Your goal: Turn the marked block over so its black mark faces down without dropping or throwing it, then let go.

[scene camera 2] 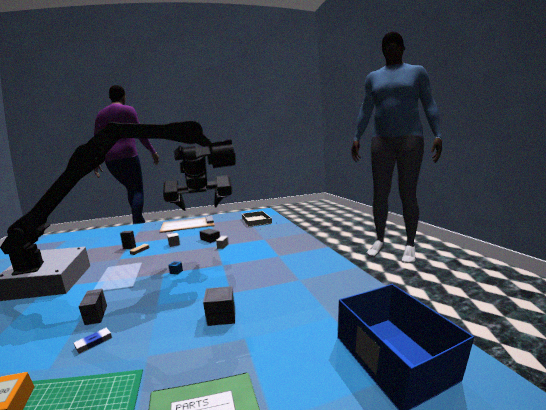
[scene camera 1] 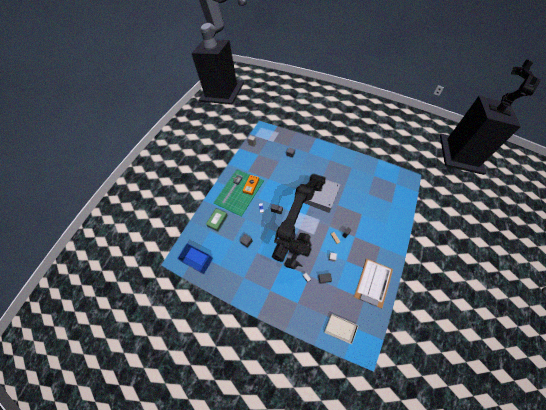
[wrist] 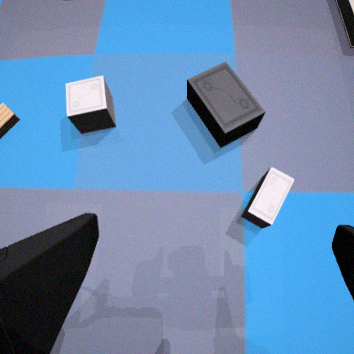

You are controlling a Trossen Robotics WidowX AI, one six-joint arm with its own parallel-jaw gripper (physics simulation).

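Where they show: gripper, fingertip midpoint: [scene camera 2: 200, 208] [scene camera 1: 305, 258] [wrist: 216, 231]; arm's base at its link origin: [scene camera 2: 28, 268] [scene camera 1: 317, 186].
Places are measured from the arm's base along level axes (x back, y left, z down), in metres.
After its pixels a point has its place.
No black mark can be made out, so I cannot tell which block is the marked one. A small blue cube [scene camera 2: 175, 267] {z 0.040, x -0.388, y -0.096 m} stands on the mat, hidden under the arm in scene camera 1. A white cube [scene camera 1: 332, 256] {z 0.024, x -0.420, y 0.160 m} [scene camera 2: 173, 239] {z 0.036, x -0.415, y 0.146 m} [wrist: 86, 95] {z 0.024, x -0.419, y 0.164 m}, a flat dark block [scene camera 1: 325, 277] {z 0.029, x -0.544, y 0.142 m} [scene camera 2: 209, 235] {z 0.034, x -0.536, y 0.106 m} [wrist: 225, 97] {z 0.028, x -0.545, y 0.139 m} and a small white block [scene camera 1: 306, 276] {z 0.031, x -0.560, y 0.041 m} [scene camera 2: 222, 242] {z 0.039, x -0.556, y 0.022 m} [wrist: 270, 196] {z 0.031, x -0.561, y 0.043 m} lie on the far side. A large dark cube [scene camera 1: 246, 240] {z 0.009, x -0.443, y -0.331 m} [scene camera 2: 219, 306] {z 0.021, x -0.430, y -0.364 m} stands nearer scene camera 2. My gripper [scene camera 2: 200, 206] {z -0.085, x -0.497, y 0.015 m} [wrist: 216, 231] {z -0.085, x -0.497, y 0.015 m} is open and empty, high above the mat, fingers pointing down.
A dark block [scene camera 1: 276, 209] {z 0.020, x -0.206, y -0.214 m} [scene camera 2: 93, 306] {z 0.023, x -0.202, y -0.249 m}, a dark upright block [scene camera 1: 346, 232] {z 0.000, x -0.270, y 0.216 m} [scene camera 2: 127, 239] {z 0.024, x -0.258, y 0.209 m} and a wooden piece [scene camera 1: 335, 237] {z 0.047, x -0.295, y 0.164 m} [scene camera 2: 139, 248] {z 0.048, x -0.296, y 0.153 m} stand around. Also a blue bin [scene camera 1: 195, 258] {z 0.059, x -0.610, y -0.607 m} [scene camera 2: 406, 345] {z 0.059, x -0.652, y -0.587 m}, a clipboard [scene camera 1: 375, 281] {z 0.056, x -0.503, y 0.425 m}, a cream tray [scene camera 1: 341, 328] {z 0.058, x -0.784, y 0.275 m} and a green cutting mat [scene camera 1: 235, 202] {z 0.058, x -0.197, y -0.489 m}.
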